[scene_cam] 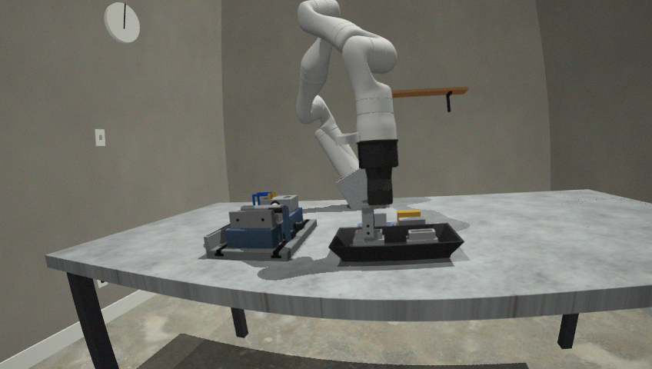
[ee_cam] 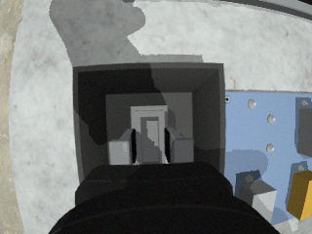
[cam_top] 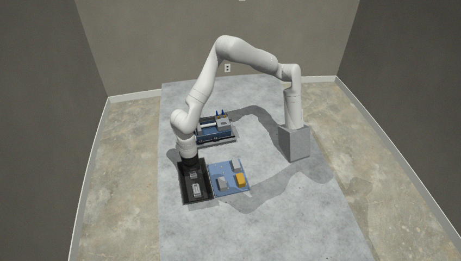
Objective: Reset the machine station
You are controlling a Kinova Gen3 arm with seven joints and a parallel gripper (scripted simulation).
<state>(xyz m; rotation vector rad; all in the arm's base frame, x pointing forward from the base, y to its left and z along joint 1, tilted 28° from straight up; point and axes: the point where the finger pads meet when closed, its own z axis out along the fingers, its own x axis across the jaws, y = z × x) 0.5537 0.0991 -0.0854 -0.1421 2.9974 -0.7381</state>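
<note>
The yellow brass blank lies 220 mm behind my hand, 80 mm to the left of it and 40 mm below it. The rest, counted from my hand: vise 100 mm behind, 260 mm to the right, 20 mm below.
</note>
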